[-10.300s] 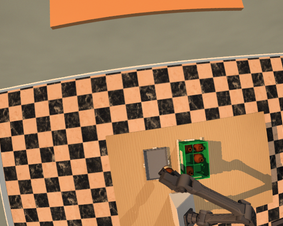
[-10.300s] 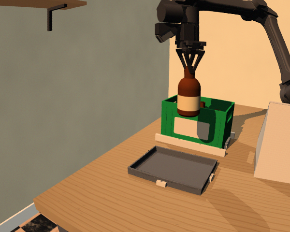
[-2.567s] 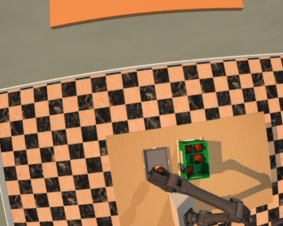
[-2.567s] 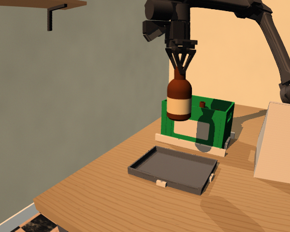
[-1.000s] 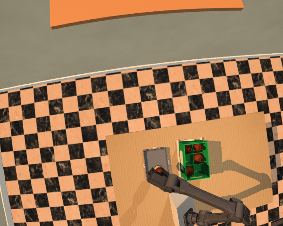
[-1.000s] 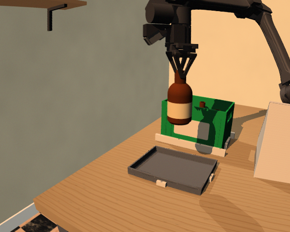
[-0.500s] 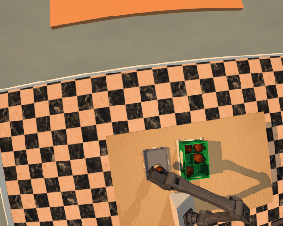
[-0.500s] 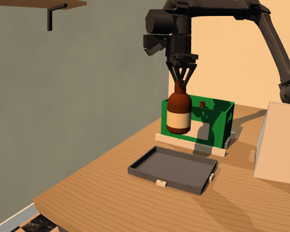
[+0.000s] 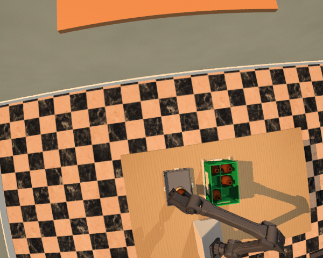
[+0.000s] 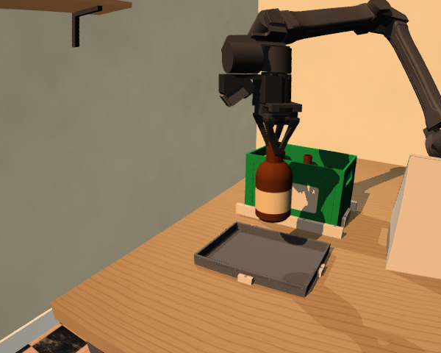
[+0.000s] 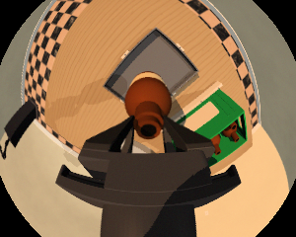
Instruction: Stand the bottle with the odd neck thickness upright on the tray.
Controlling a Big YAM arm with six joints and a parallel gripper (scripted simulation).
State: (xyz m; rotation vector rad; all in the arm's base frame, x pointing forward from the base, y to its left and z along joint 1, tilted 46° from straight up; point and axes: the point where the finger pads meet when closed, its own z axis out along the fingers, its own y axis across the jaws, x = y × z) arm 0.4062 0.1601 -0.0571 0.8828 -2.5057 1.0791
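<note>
Right now my hand is 24 cm above the dark grey tray. Also, from my hand: green crate 29 cm to the right, 17 cm below.
</note>
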